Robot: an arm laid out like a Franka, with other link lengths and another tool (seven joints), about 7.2 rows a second.
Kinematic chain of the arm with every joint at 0, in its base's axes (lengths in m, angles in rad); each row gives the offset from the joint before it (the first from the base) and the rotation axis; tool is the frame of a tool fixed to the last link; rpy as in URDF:
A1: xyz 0 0 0.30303 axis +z
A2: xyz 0 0 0 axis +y
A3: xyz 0 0 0.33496 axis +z
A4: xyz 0.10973 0 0 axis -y
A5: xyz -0.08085 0 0.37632 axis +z
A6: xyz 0 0 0 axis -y
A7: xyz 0.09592 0 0 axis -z
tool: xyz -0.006 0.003 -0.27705 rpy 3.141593 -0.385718 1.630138
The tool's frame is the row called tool.
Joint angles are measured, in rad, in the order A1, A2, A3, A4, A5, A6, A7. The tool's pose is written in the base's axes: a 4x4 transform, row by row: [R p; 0 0 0 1], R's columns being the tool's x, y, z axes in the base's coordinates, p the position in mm. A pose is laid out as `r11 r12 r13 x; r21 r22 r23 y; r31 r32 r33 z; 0 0 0 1`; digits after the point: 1 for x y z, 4 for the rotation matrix.
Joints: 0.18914 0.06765 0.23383 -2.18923 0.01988 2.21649 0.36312
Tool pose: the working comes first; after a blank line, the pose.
Where each joint sits with the arm in this pose, in the base's axes (m; each line is computed from the numbers above, not from the rounded line before):
A1: 0.0000 0.0000 0.3030
A2: 0.0000 0.0000 0.3030
A3: 0.0222 0.0043 0.6372
A4: 0.1221 0.0493 0.6300
A5: 0.4335 0.1923 0.4548
A6: 0.4335 0.1923 0.4548
A7: 0.5214 0.2306 0.4511
the tool: 0.5020 0.2369 0.1747

-0.0802 0.9932 -0.0844 502.0; 0.9163 0.1068 0.3861 236.9; 0.3925 -0.0463 -0.9186 174.7; 0 0 0 1
